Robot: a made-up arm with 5 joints.
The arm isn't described. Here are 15 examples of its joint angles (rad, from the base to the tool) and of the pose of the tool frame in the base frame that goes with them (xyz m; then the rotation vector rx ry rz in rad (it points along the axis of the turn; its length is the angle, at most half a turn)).
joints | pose
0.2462 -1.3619 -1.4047 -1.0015 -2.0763 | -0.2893 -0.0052 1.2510 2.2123 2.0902 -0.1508
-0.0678 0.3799 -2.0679 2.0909 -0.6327 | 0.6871 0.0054 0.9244 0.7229 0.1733 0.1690
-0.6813 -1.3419 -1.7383 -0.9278 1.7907 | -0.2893 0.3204 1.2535 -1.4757 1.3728 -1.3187
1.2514 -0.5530 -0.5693 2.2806 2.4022 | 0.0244 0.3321 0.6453 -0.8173 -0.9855 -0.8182
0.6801 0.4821 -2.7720 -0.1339 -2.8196 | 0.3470 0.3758 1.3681 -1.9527 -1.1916 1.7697
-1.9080 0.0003 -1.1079 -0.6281 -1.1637 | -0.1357 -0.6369 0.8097 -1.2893 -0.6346 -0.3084
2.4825 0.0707 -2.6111 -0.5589 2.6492 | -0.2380 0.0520 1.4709 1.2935 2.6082 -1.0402
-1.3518 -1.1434 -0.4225 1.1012 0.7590 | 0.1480 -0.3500 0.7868 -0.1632 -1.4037 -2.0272
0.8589 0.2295 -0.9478 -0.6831 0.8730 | 0.3455 0.4930 0.5628 1.7343 -1.1543 -0.1671
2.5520 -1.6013 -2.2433 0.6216 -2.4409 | 0.6070 -0.5315 1.0333 -0.4864 2.6673 -0.6758
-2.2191 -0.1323 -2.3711 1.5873 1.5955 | -0.1289 -0.3230 1.3676 0.7967 1.4772 1.5498
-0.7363 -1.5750 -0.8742 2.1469 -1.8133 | 0.0912 0.0085 1.0396 0.4128 -0.1568 0.8646
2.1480 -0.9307 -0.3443 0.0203 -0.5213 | -0.2869 0.2898 0.7589 1.9313 -0.4389 2.2402
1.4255 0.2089 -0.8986 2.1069 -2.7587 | -0.0244 0.4297 0.4590 -0.8933 -2.0685 -1.1827
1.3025 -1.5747 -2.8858 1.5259 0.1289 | -0.3007 -0.8492 0.7449 -2.0112 1.7244 -0.3560
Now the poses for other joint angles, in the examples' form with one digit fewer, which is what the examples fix.
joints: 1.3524 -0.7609 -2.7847 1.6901 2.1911
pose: -0.176 -0.416 1.348 2.183 0.189 -1.279
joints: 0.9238 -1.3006 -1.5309 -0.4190 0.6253
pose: -0.217 -0.187 1.318 -1.841 1.483 -0.169
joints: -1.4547 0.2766 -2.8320 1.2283 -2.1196
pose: 0.133 -0.425 1.413 -0.669 -0.027 0.473
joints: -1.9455 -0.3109 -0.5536 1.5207 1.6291
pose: -0.070 -0.417 0.523 0.590 -0.235 2.554
